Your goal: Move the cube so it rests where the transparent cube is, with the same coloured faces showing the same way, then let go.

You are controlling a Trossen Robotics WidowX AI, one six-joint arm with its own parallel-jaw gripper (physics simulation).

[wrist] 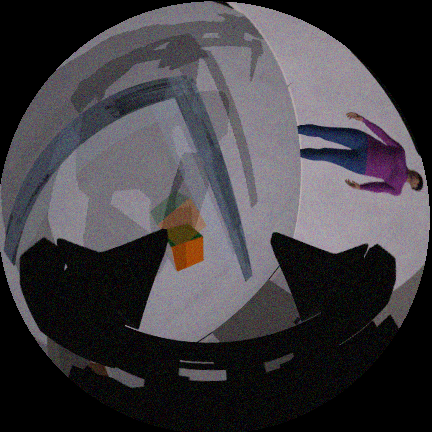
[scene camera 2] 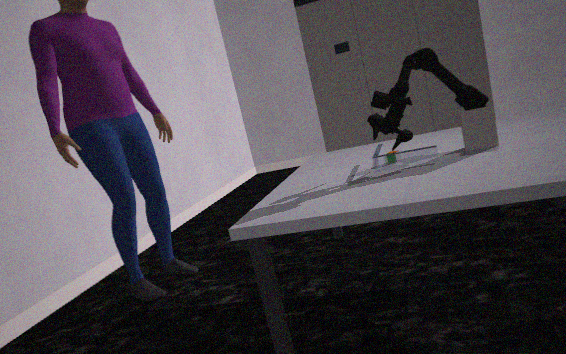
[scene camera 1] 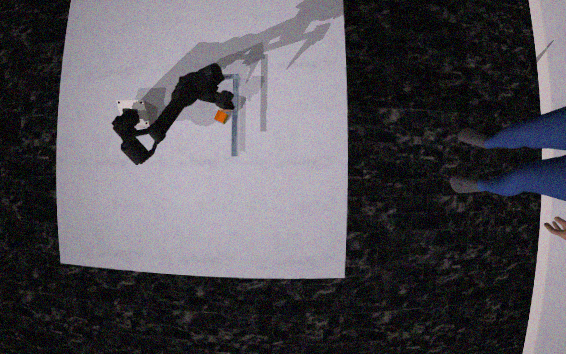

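The solid cube sits on the table; it shows an orange face in the wrist view, a dark olive top with a green edge, and a green side in scene camera 2. The transparent cube, faint orange with a green part at its left, lies right beside it, just above it in the wrist view. My gripper is open and empty, low over the table. In the wrist view the solid cube appears near the left fingertip, which meets its upper left corner; whether they touch is unclear.
A blue-grey L-shaped bar stands close to both cubes, its corner beyond them in the wrist view. Arm shadows cross the white table. A person stands off the table's edge.
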